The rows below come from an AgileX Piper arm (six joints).
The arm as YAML. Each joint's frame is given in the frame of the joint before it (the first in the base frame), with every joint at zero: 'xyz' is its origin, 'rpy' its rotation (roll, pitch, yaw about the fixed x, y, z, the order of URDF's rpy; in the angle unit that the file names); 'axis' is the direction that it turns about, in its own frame. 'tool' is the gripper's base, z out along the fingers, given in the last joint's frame.
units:
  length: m
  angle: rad
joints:
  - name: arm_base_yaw
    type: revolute
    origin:
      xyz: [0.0, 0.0, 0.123]
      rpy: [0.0, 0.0, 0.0]
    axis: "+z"
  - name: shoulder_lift
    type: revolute
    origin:
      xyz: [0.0, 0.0, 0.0]
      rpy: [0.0, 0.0, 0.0]
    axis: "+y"
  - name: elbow
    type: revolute
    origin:
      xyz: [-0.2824, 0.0, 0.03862]
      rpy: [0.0, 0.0, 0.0]
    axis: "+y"
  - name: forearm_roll
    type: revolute
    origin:
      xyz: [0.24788, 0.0, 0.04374]
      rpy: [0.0, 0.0, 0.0]
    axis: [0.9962, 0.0, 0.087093]
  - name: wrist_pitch
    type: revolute
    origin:
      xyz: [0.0, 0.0, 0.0]
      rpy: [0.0, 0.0, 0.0]
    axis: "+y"
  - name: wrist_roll
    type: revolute
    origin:
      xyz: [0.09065, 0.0, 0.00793]
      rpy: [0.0, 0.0, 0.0]
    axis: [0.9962, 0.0, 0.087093]
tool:
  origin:
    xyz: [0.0, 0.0, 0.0]
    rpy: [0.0, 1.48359, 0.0]
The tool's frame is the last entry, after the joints.
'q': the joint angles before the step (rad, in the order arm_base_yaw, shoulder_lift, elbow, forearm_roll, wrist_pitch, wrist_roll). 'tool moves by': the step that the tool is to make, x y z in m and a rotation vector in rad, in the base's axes. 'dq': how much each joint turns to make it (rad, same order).
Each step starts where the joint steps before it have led.
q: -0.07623 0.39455 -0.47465 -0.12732 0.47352 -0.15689
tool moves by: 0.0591 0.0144 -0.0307 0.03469 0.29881 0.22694
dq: -0.00059 0.34486 -0.02041 0.46237 0.00118 -0.50299
